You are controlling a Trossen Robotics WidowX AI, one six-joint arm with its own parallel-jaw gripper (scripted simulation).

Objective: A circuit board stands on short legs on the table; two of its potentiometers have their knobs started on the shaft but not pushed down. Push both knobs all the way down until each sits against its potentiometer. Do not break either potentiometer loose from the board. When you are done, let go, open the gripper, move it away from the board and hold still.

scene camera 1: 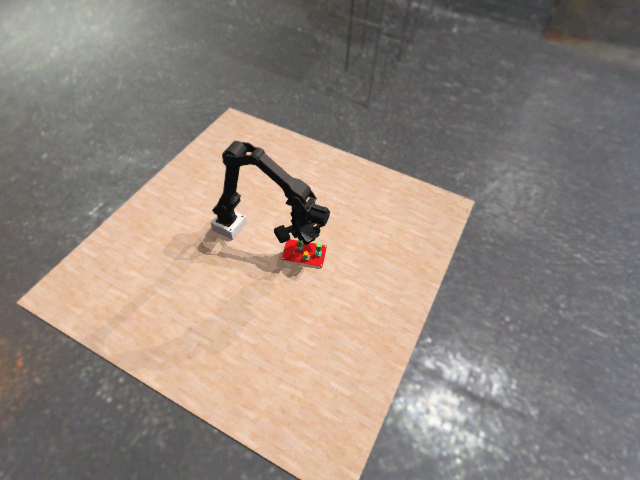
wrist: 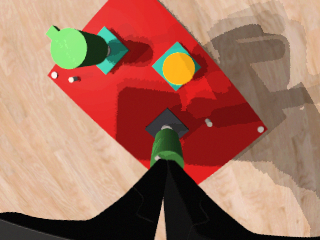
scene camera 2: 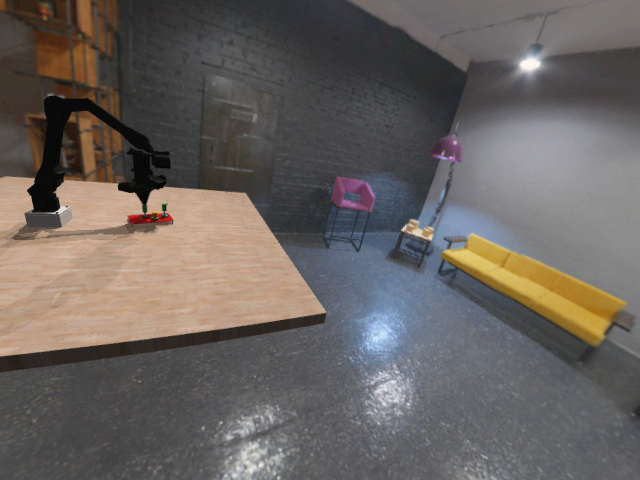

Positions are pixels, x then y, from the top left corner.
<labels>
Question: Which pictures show my gripper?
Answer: Scene camera 1, the wrist view and scene camera 2: all of them.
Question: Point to a green knob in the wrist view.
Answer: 167, 146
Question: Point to a green knob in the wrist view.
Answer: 71, 48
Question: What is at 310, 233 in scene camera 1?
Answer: My gripper.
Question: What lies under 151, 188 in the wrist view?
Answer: My gripper.
</labels>
